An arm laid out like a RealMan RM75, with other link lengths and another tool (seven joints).
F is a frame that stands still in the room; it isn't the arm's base.
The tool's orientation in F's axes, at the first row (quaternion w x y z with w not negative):
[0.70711 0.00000 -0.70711 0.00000]
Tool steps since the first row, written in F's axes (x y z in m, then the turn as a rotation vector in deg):
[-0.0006 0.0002 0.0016 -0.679 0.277 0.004]
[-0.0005 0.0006 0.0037 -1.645 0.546 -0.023]
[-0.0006 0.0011 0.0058 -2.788 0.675 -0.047]
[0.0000 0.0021 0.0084 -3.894 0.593 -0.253]
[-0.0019 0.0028 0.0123 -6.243 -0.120 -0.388]
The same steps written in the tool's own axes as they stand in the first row. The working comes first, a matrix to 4 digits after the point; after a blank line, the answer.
The tool's axes in the first row as the columns of a matrix, in F's axes (used below as rounded here):
[0.0000 0.0000 -1.0000]
[0.0000 1.0000 0.0000]
[1.0000 0.0000 0.0000]

[0.0016 0.0002 0.0006 0.004 0.277 0.679]
[0.0037 0.0006 0.0005 -0.023 0.546 1.645]
[0.0058 0.0011 0.0006 -0.047 0.675 2.788]
[0.0084 0.0021 0.0000 -0.253 0.593 3.894]
[0.0123 0.0028 0.0019 -0.388 -0.120 6.243]

